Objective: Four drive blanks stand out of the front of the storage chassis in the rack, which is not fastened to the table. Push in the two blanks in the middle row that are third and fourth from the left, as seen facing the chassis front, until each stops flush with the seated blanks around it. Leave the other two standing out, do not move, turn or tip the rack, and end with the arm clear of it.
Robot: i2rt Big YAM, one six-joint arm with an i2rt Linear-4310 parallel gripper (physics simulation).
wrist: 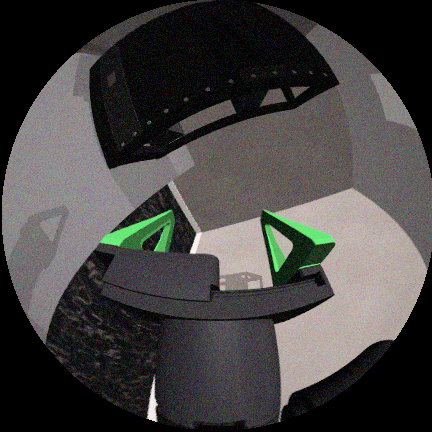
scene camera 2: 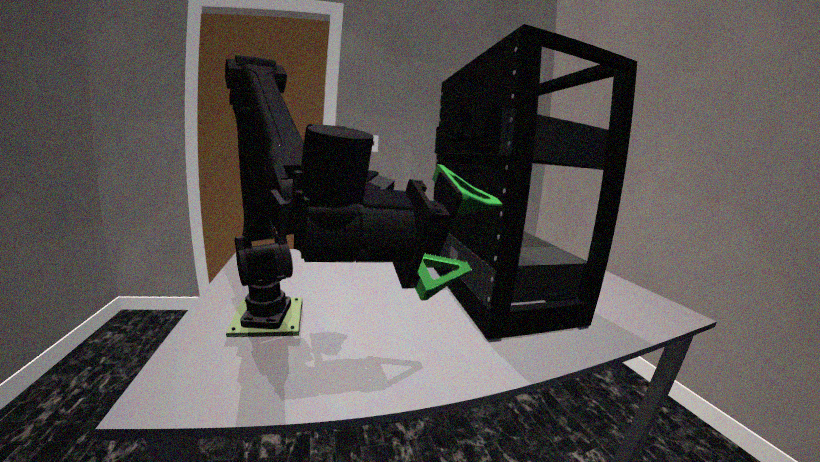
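The black rack stands upright on the table, with its front towards the arm. Its front is very dark; the chassis and its four standing-out drive blanks cannot be told apart in either view. My gripper is open and empty, with green fingers wide apart. In the scene view it overlaps the lower half of the rack front near the near front post. In the wrist view the fingers point past the rack's side at the wall, with the rack above them; I see no contact there, though the scene view leaves the depth unclear.
The arm's yellow-green base plate is fixed on the white table at the left. A dark grey lower panel is in the rack front. A brown door and grey walls are behind. The table's near edge runs below the rack.
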